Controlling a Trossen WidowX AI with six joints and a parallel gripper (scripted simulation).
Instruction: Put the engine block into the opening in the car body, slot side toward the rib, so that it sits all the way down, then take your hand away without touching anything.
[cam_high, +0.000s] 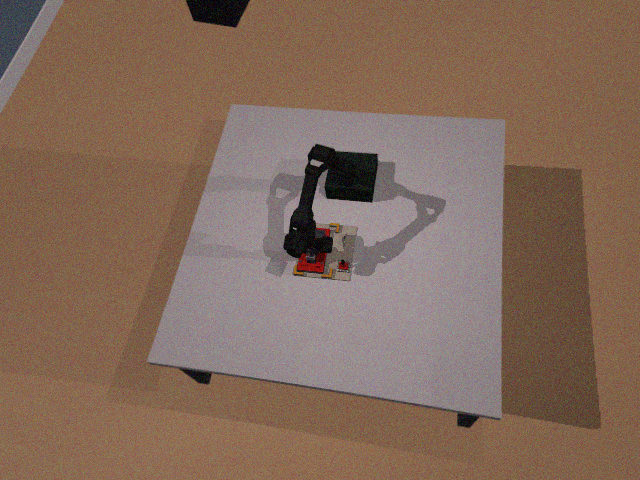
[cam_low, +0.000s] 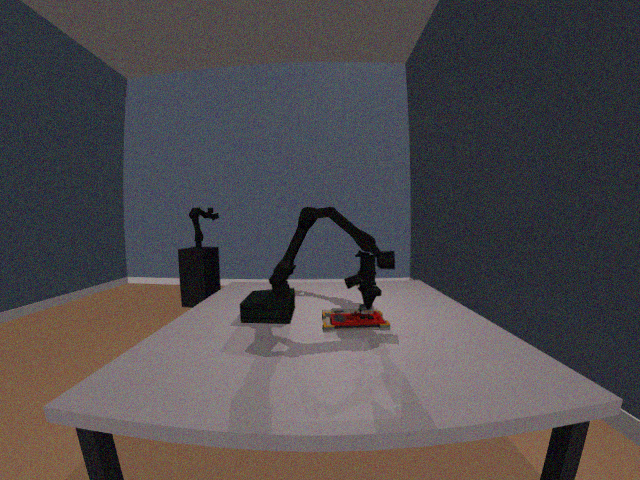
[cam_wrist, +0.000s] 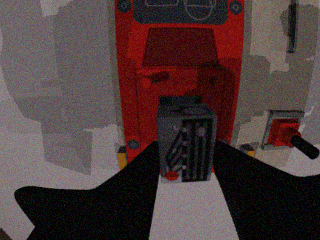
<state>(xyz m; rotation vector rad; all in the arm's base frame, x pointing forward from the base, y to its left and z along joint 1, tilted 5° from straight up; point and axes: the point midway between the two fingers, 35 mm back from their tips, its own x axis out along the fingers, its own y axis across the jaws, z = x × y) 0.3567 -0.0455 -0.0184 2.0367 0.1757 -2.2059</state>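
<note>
Right now my gripper tip is 1 cm above the grey engine block.
</note>
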